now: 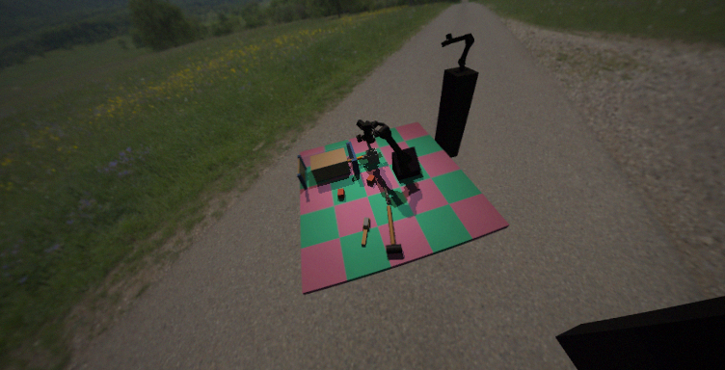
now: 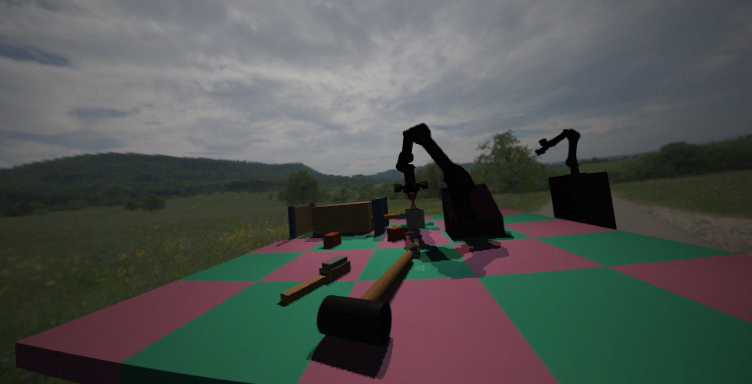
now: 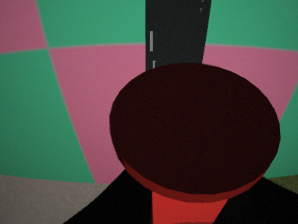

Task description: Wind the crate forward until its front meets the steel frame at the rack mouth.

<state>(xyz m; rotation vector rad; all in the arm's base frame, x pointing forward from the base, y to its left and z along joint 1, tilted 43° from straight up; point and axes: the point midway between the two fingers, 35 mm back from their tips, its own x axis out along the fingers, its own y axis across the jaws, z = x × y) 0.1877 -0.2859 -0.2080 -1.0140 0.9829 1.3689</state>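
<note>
The winch handle lies 60 mm to the left of my gripper tip and 30 mm below it. From my gripper tip the other things lie so: grey winch (110 mm to the left, 100 mm below, 20 mm behind); red knob (20 mm to the left); frame (160 mm ahead, 120 mm to the left, 20 mm below).
</note>
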